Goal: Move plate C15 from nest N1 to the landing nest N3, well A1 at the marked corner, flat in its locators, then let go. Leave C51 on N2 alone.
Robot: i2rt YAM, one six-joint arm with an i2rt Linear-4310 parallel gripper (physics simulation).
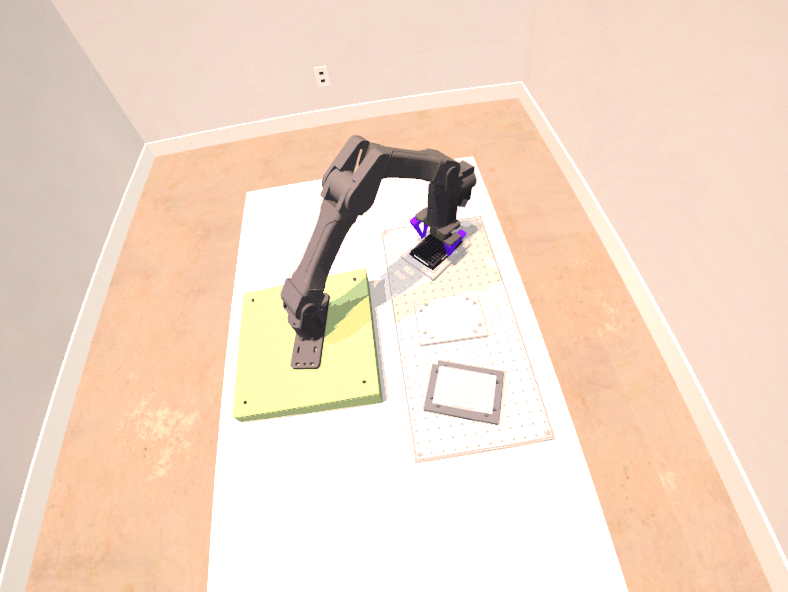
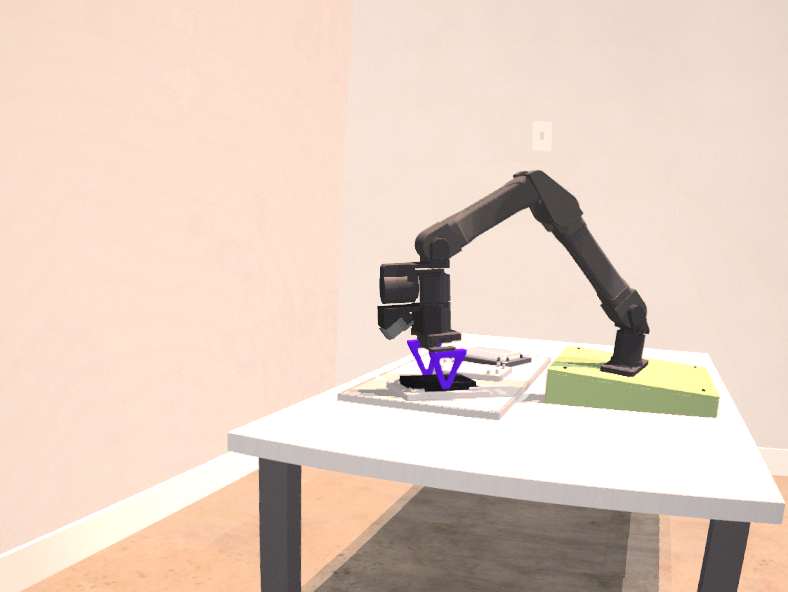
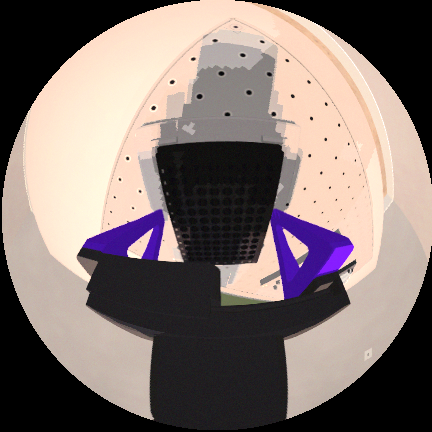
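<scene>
Plate C15 (image 1: 427,255) (image 2: 411,382) (image 3: 219,189) is a black well plate. It lies on its pale nest (image 1: 438,274) (image 3: 238,130) at the far end of the perforated board (image 1: 522,395) (image 2: 445,405) (image 3: 322,160). My gripper (image 1: 438,242) (image 2: 436,378) (image 3: 217,214) has purple fingers, is open, and hangs low over the plate with one finger on each side. I cannot tell whether the fingers touch it. A pale flat plate (image 1: 452,320) lies mid-board. A grey frame nest (image 1: 434,388) lies at the near end with nothing in it.
The arm's base stands on a yellow-green block (image 1: 273,382) (image 2: 636,391) to the left of the board. Everything rests on a white table (image 1: 381,510) (image 2: 509,458). The board's right edge runs close to the table's right edge.
</scene>
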